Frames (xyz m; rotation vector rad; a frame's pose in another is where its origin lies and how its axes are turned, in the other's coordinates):
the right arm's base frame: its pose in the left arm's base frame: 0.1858 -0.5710 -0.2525 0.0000 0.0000 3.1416
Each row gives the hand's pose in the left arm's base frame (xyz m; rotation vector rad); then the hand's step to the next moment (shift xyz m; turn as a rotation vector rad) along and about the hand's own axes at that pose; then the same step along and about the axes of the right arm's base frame.
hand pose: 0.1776 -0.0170 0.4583 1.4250 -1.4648 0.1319
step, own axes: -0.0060 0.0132 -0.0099 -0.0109 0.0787 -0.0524
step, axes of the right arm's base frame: 0.0062 -0.0146 0.0076 0.0345 -0.0658 0.0595
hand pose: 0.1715 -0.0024 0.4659 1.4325 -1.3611 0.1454
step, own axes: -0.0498 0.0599 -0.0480 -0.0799 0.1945 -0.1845
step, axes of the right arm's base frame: 0.0355 -0.0821 0.0192 0.0723 -0.2363 0.1312
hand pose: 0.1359 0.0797 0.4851 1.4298 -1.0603 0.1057
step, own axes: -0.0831 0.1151 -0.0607 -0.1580 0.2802 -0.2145
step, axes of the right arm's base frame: 0.0885 -0.1183 0.0448 0.1553 -0.3202 0.1510
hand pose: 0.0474 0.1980 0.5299 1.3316 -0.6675 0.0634
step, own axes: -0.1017 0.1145 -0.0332 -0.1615 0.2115 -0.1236
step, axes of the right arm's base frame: 0.1161 -0.0935 0.0483 0.1674 -0.2207 0.0968
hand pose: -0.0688 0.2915 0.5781 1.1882 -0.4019 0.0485
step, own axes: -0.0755 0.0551 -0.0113 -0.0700 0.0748 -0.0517
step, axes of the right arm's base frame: 0.0805 -0.0443 0.0207 0.0689 -0.0875 0.0275
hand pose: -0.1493 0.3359 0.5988 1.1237 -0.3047 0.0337
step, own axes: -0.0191 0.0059 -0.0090 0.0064 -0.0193 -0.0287
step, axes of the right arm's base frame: 0.0173 -0.0130 -0.0033 -0.0160 -0.0163 -0.0267
